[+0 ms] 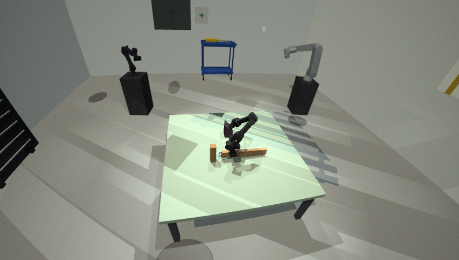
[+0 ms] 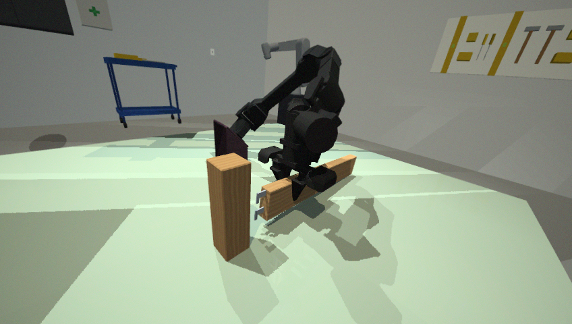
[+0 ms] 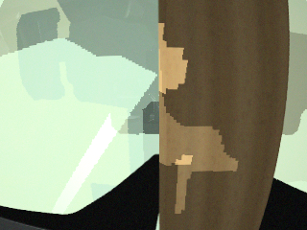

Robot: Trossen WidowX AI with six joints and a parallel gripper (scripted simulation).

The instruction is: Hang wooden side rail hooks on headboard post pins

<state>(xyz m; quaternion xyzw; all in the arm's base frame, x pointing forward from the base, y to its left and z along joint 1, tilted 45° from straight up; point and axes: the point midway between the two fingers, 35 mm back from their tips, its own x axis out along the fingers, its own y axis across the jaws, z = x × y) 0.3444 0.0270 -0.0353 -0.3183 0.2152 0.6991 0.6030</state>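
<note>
Right now my gripper tip is 3 cm short of the wooden headboard post, 16 cm to the left of it and 4 cm below it.
</note>
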